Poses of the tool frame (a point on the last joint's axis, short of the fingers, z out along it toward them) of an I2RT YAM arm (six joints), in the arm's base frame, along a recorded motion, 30 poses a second.
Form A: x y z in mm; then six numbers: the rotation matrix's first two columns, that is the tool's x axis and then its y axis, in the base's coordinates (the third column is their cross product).
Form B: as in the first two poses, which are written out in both.
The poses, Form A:
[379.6 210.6 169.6 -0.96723 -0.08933 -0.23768 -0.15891 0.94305 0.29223]
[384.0 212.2 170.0 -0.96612 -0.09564 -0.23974 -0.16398 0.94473 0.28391]
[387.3 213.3 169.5 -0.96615 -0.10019 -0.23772 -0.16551 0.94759 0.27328]
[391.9 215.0 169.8 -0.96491 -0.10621 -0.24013 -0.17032 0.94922 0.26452]
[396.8 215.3 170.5 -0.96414 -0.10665 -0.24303 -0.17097 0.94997 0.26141]
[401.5 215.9 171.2 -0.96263 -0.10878 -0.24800 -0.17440 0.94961 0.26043]
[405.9 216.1 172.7 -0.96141 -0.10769 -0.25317 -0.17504 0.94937 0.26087]
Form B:
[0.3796 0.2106 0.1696 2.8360 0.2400 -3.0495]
[0.3840 0.2122 0.1700 2.8448 0.2421 -3.0429]
[0.3873 0.2133 0.1695 2.8564 0.2400 -3.0383]
[0.3919 0.2150 0.1698 2.8656 0.2425 -3.0320]
[0.3968 0.2153 0.1705 2.8687 0.2455 -3.0314]
[0.4015 0.2159 0.1712 2.8694 0.2506 -3.0291]
[0.4059 0.2161 0.1727 2.8686 0.2560 -3.0300]

